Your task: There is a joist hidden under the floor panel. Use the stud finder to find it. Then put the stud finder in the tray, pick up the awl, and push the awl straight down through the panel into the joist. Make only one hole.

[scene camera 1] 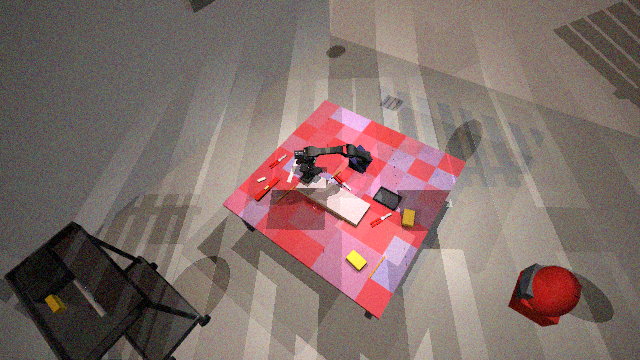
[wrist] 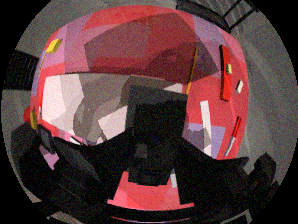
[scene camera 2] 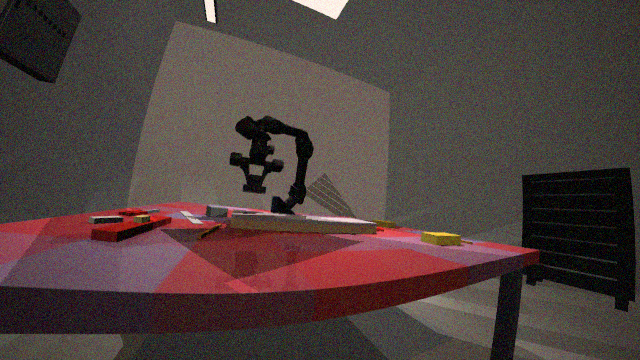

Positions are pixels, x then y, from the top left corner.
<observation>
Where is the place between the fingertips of my gripper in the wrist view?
153,132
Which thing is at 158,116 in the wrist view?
A stud finder.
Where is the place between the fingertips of my gripper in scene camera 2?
254,185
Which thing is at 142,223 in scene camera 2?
A red bar.
</observation>
